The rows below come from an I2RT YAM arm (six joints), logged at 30 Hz.
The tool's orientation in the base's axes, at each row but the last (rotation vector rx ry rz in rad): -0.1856 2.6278 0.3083; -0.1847 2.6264 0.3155; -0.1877 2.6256 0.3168; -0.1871 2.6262 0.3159
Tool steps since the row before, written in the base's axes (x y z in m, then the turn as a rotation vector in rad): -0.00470 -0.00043 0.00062 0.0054 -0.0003 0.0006; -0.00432 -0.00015 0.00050 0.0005 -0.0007 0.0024; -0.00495 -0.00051 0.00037 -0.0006 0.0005 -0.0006; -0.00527 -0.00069 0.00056 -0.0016 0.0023 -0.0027
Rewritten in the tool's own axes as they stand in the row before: 0.00384 0.00057 -0.00276 -0.0050 -0.0012 0.0018; 0.00354 0.00075 -0.00241 -0.0015 -0.0003 -0.0020; 0.00418 0.00051 -0.00268 0.0008 0.0005 0.0004; 0.00438 0.00043 -0.00303 0.0025 0.0020 0.0022
